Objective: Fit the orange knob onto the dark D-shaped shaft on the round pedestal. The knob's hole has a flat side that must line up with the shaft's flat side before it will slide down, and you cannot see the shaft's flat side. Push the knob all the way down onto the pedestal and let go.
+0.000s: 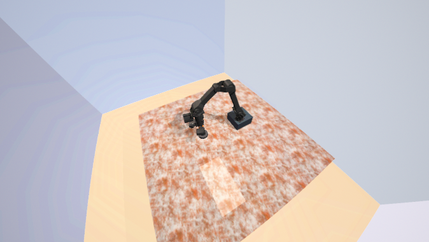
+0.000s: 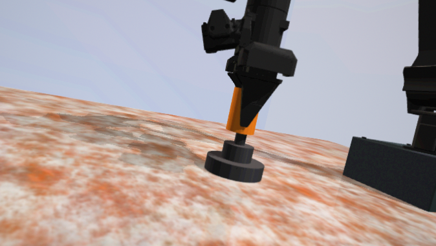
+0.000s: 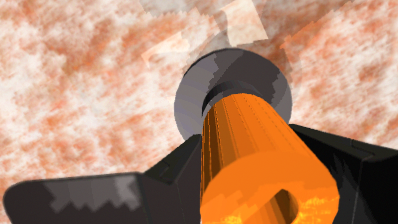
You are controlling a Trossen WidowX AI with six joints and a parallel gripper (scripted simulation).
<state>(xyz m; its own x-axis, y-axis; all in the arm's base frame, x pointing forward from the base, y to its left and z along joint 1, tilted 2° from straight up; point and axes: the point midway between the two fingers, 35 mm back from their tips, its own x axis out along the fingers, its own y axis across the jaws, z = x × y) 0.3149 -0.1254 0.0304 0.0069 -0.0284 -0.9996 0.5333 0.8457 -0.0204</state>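
The orange knob is 20 mm above my gripper tip. Round my gripper tip: pedestal: 40 mm below.
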